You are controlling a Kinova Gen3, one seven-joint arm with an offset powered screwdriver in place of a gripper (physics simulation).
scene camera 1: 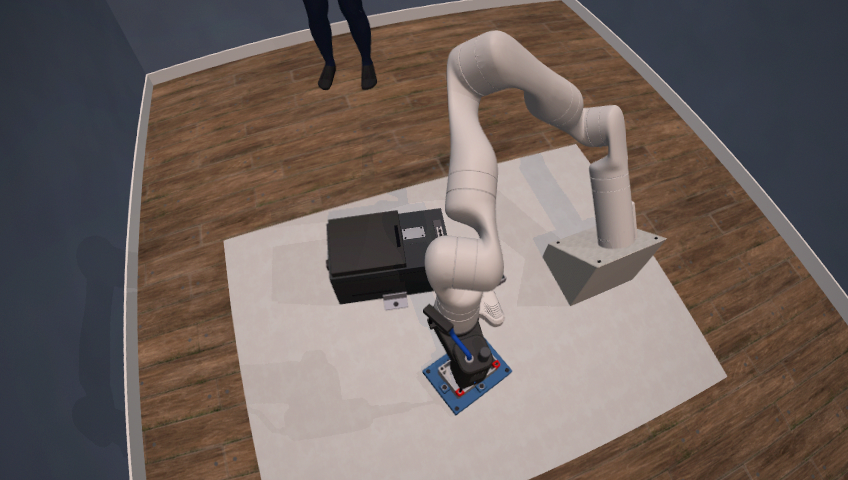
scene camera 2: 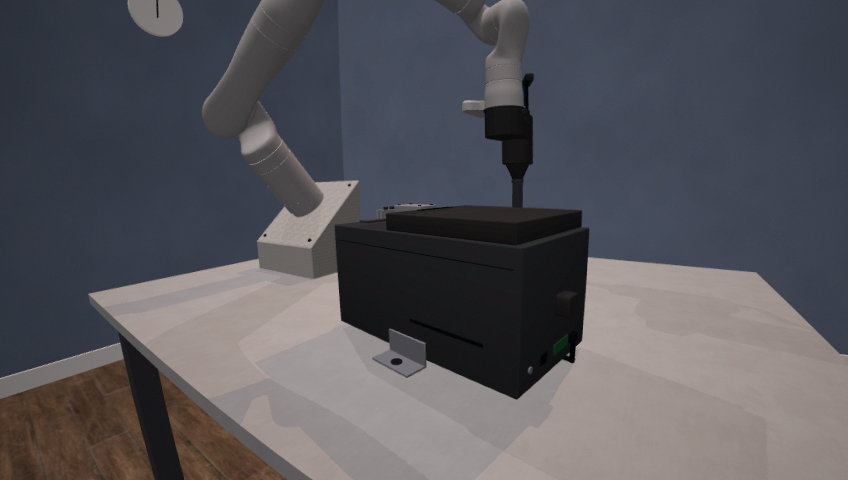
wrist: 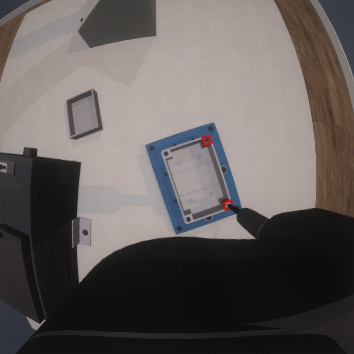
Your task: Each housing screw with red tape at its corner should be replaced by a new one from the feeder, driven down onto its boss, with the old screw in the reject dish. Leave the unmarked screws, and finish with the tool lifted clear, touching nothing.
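Pixels of known places: hand at its tool point: (scene camera 1: 460, 391) (wrist: 230, 206); arm's base at its link origin: (scene camera 1: 616, 241) (scene camera 2: 308, 203).
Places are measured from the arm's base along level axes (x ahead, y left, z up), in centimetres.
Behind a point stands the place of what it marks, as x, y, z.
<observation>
The pale housing (wrist: 218, 171) {44.2, 13.0, -11.1} sits on a blue plate (wrist: 167, 192) {46.8, 4.3, -14.0} (scene camera 1: 449, 397) {51.5, 13.3, -14.0}. Red tape marks two of its corners, the far one (wrist: 202, 141) {39.3, 10.9, -10.0} with a dark screw head and the near one (wrist: 225, 202) {49.0, 13.4, -10.0}. Unmarked corners (wrist: 166, 153) {40.5, 5.2, -9.8} (wrist: 188, 219) {50.9, 7.4, -9.8} show dark screw heads. My screwdriver's tip (wrist: 230, 206) {49.2, 13.5, -7.6} is at the near red corner and covers its middle; contact and any screw on the bit cannot be made out. In scene camera 2 the tip is hidden behind the black feeder (scene camera 2: 428, 285) {52.4, -31.8, -6.1} (scene camera 1: 365, 243) {56.1, -23.8, 1.1} (wrist: 60, 200) {45.8, -13.8, -8.8}. The grey reject dish (wrist: 70, 120) {30.4, -13.8, -14.3} shows no screw that I can make out.
A small metal bracket (scene camera 1: 392, 305) {54.4, -14.1, -15.5} (scene camera 2: 407, 350) {49.1, -31.3, -14.4} (wrist: 85, 225) {52.0, -13.5, -15.4} stands beside the feeder. The arm's wedge-shaped base (scene camera 1: 595, 273) {11.7, 5.5, 2.0} (scene camera 2: 288, 258) {3.1, -10.1, -11.9} (wrist: 122, 25) {12.2, -0.9, -10.7} stands on the same pale table (scene camera 1: 321, 356) {75.6, -8.4, -15.7}. A person's legs (scene camera 1: 357, 35) show beyond the table.
</observation>
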